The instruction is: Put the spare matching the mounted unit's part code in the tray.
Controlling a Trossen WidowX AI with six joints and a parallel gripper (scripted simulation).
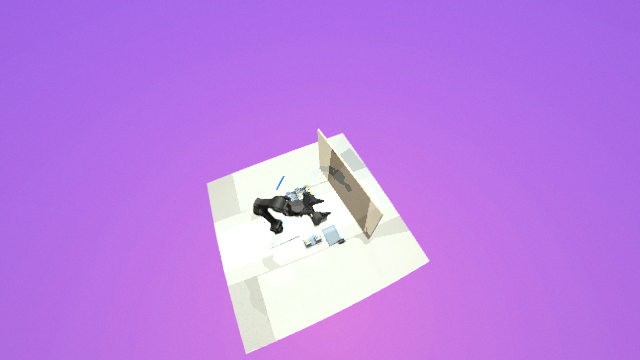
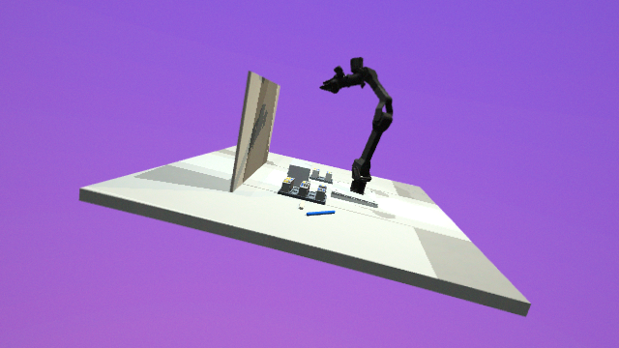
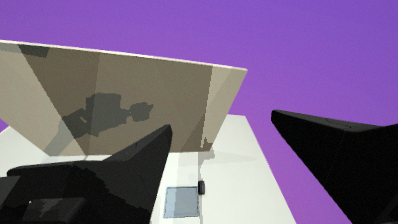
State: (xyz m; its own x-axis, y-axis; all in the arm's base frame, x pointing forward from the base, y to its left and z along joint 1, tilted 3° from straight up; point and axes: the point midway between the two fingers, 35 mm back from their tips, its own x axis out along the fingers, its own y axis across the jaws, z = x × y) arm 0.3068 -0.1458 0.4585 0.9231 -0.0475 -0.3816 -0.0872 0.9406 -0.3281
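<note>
Right now the grey spare block is 140 mm behind my gripper tip and 450 mm below it. From my gripper tip the other things lie so: dark round cylinder 80 mm ahead, 80 mm to the right, 460 mm below; then tan board 200 mm ahead, 220 mm to the left, 260 mm below; then grey-blue tray 30 mm ahead, 480 mm below.
</note>
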